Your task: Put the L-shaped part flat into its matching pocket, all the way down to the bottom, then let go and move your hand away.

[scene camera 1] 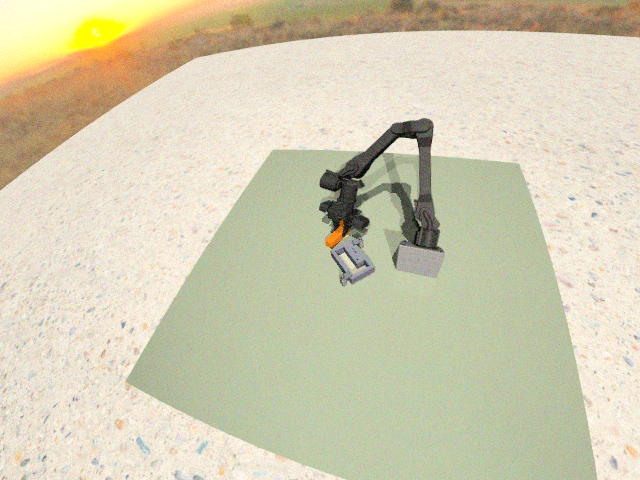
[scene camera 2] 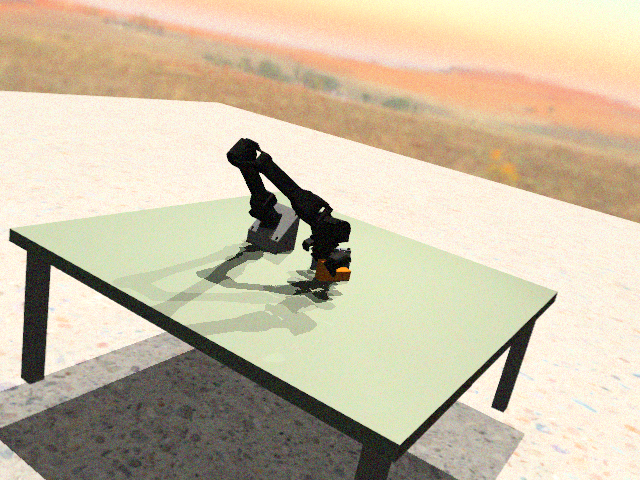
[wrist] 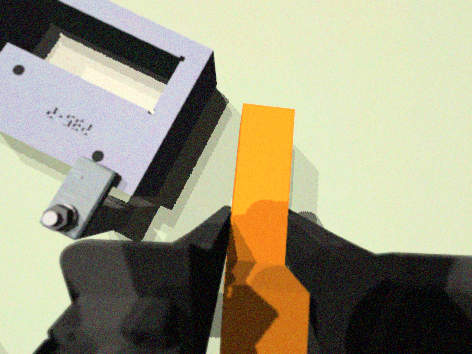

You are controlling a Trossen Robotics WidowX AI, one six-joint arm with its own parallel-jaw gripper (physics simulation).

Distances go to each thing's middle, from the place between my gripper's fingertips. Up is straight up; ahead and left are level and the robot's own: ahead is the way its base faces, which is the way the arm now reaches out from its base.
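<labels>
The orange L-shaped part (wrist: pixel 262 299) has my gripper sitting 20 mm below it and 10 mm to the right of it.
</labels>
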